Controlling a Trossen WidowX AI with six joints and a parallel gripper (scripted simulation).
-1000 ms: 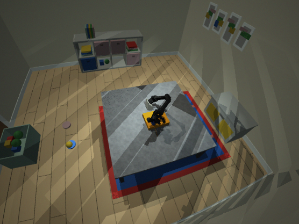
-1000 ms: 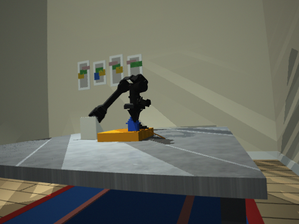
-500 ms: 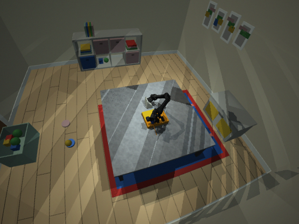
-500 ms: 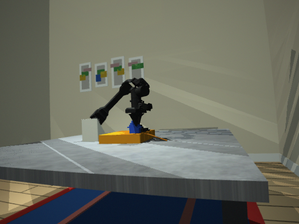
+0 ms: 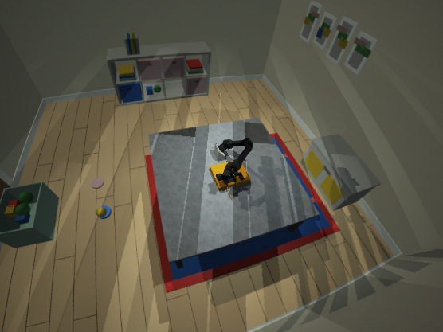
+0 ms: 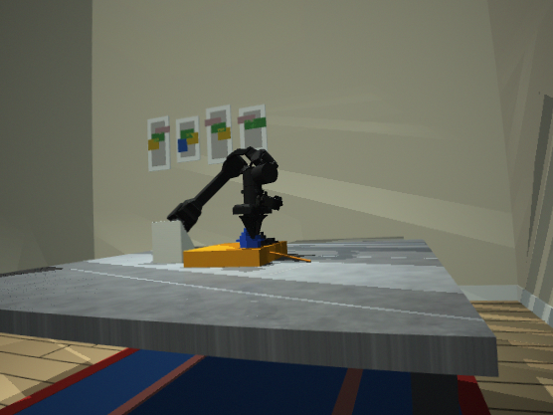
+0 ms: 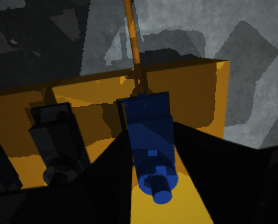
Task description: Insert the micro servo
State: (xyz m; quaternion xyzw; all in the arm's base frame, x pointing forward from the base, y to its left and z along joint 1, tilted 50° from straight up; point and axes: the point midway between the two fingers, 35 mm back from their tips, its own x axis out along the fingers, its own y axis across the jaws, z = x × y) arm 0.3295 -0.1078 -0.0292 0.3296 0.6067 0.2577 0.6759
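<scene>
Now: the orange deck 120 mm behind my gripper tip, 80 mm to the left of it and 50 mm below it.
</scene>
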